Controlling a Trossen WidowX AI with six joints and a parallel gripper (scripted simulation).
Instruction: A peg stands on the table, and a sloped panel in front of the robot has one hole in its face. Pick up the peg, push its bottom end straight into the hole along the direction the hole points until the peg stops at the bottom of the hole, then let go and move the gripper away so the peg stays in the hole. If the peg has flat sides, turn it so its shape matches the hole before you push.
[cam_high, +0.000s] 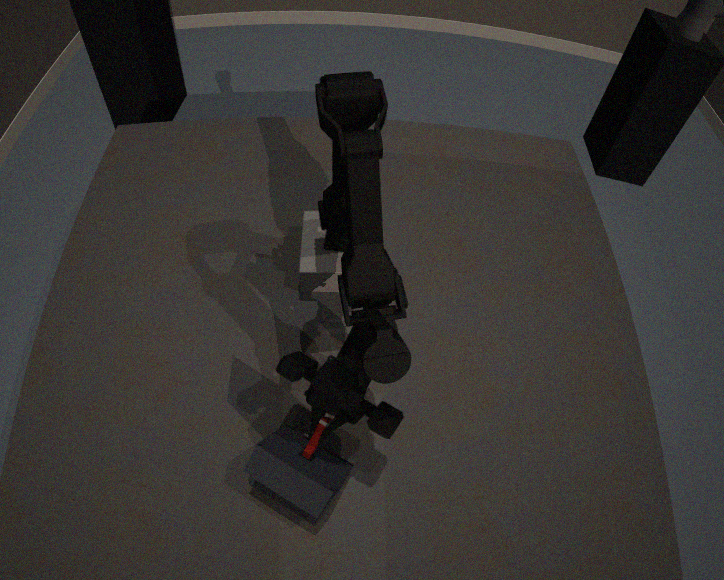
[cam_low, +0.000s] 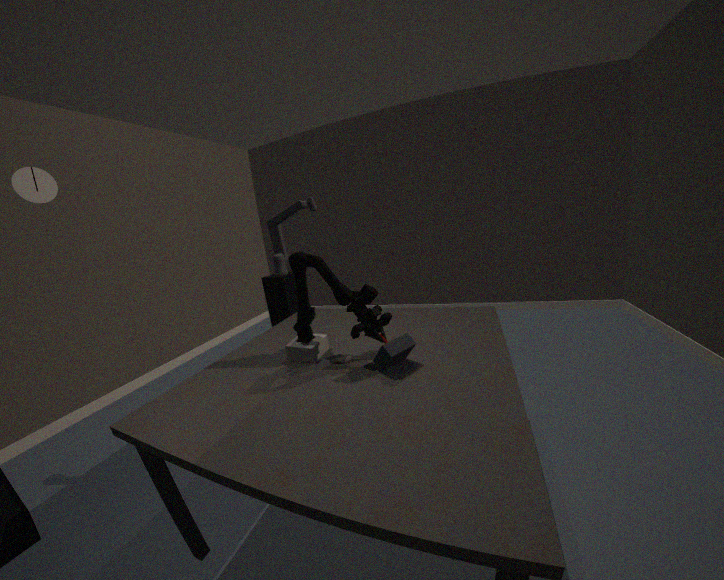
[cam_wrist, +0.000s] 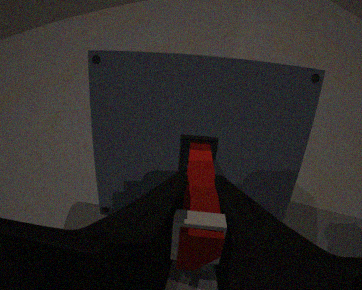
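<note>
The sloped panel is 4 cm ahead of my gripper tip, 3 cm below it and 2 cm to the right of it. From my gripper tip the other things lie so: red peg (1 cm to the left, 1 cm behind, 1 cm above).
</note>
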